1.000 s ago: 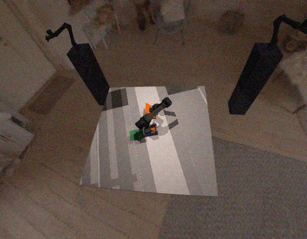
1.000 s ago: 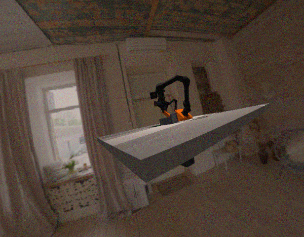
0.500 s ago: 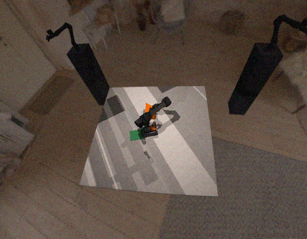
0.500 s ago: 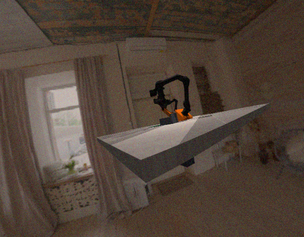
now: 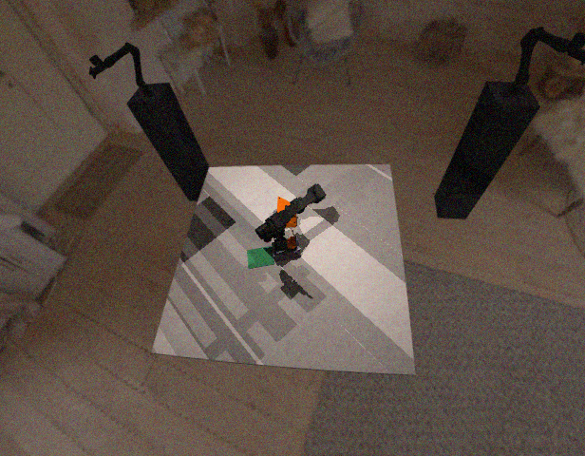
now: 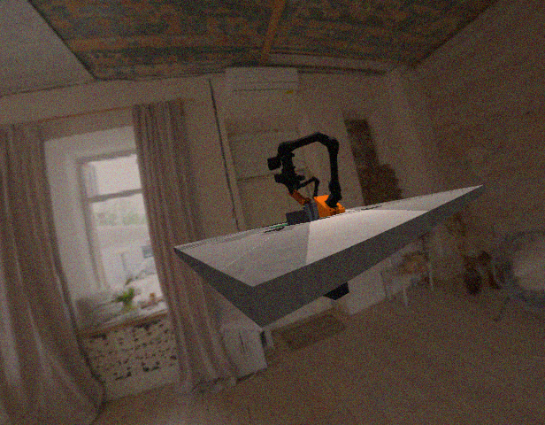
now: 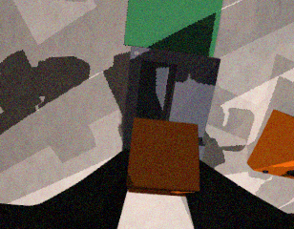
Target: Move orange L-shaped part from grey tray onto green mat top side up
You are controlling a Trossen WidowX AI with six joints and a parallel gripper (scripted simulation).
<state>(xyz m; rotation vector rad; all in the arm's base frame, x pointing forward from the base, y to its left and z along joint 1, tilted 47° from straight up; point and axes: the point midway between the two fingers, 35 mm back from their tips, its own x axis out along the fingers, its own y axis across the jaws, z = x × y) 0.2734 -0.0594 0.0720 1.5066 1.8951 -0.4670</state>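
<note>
Now: the green mat 20 mm ahead of my gripper tip, 140 mm to the right of it and 170 mm below it. Round my gripper tip: orange L-shaped part 20 mm behind, 30 mm to the left, 30 mm below.
</note>
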